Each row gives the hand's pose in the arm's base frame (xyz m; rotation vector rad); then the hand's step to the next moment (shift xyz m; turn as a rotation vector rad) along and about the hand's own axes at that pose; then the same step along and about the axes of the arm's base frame.
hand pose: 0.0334 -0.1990 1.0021 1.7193 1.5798 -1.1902
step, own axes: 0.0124 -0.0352 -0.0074 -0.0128 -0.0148 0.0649
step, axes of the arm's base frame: -0.0328 0.0192 -0.0005 -0.0301 -0.0581 -0.0176
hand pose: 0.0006 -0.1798 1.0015 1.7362 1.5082 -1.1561
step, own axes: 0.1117 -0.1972 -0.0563 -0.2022 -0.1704 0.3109
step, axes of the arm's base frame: -0.1781 0.1436 -0.0469 -0.2400 -0.3262 0.0509
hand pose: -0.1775 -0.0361 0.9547 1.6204 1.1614 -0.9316
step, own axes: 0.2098 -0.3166 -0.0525 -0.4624 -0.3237 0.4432
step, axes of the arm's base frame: -0.2430 0.1540 -0.2534 -0.4672 -0.5011 0.2137
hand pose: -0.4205 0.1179 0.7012 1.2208 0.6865 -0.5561
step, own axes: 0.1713 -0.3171 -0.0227 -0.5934 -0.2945 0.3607
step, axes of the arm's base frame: -0.1141 -0.0638 -0.3366 -0.5496 -0.4109 0.3131
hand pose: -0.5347 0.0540 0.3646 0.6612 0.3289 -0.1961
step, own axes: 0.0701 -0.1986 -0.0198 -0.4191 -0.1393 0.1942
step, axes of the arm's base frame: 0.0047 -0.1463 -0.1527 -0.3832 -0.1990 0.2153
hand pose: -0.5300 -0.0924 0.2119 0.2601 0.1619 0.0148
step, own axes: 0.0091 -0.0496 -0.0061 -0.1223 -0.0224 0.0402
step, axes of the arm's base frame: 0.0077 -0.0461 -0.0200 -0.1144 -0.0362 0.0518
